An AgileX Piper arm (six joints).
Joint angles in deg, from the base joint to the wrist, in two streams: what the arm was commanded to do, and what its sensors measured. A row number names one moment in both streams.
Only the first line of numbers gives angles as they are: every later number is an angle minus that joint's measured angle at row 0.
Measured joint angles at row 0: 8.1 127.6 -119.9 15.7 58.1 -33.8
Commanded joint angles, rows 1 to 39: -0.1 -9.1 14.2 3.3 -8.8 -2.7; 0.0 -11.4 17.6 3.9 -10.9 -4.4; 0.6 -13.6 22.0 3.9 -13.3 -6.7; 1.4 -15.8 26.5 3.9 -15.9 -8.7; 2.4 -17.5 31.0 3.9 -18.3 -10.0; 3.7 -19.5 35.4 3.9 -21.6 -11.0; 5.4 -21.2 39.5 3.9 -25.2 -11.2; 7.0 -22.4 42.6 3.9 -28.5 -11.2; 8.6 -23.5 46.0 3.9 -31.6 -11.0; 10.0 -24.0 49.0 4.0 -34.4 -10.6; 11.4 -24.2 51.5 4.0 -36.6 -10.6; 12.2 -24.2 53.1 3.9 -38.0 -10.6; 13.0 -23.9 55.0 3.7 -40.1 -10.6; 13.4 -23.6 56.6 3.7 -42.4 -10.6; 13.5 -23.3 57.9 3.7 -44.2 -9.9; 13.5 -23.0 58.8 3.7 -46.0 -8.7; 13.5 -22.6 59.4 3.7 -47.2 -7.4; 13.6 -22.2 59.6 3.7 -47.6 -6.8; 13.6 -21.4 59.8 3.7 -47.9 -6.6; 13.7 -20.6 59.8 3.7 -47.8 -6.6; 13.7 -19.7 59.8 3.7 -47.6 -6.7; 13.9 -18.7 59.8 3.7 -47.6 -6.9; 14.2 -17.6 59.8 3.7 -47.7 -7.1; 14.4 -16.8 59.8 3.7 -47.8 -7.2; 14.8 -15.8 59.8 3.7 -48.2 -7.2; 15.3 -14.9 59.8 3.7 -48.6 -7.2; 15.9 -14.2 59.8 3.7 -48.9 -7.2; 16.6 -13.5 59.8 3.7 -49.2 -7.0; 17.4 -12.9 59.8 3.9 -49.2 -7.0; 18.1 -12.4 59.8 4.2 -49.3 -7.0; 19.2 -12.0 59.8 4.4 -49.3 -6.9; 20.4 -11.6 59.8 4.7 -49.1 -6.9; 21.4 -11.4 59.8 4.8 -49.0 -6.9; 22.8 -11.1 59.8 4.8 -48.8 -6.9; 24.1 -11.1 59.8 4.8 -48.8 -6.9; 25.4 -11.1 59.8 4.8 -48.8 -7.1; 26.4 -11.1 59.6 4.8 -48.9 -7.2; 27.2 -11.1 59.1 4.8 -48.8 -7.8; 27.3 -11.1 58.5 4.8 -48.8 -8.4
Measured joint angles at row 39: 24.1 -12.5 58.9 4.3 -53.7 -7.3
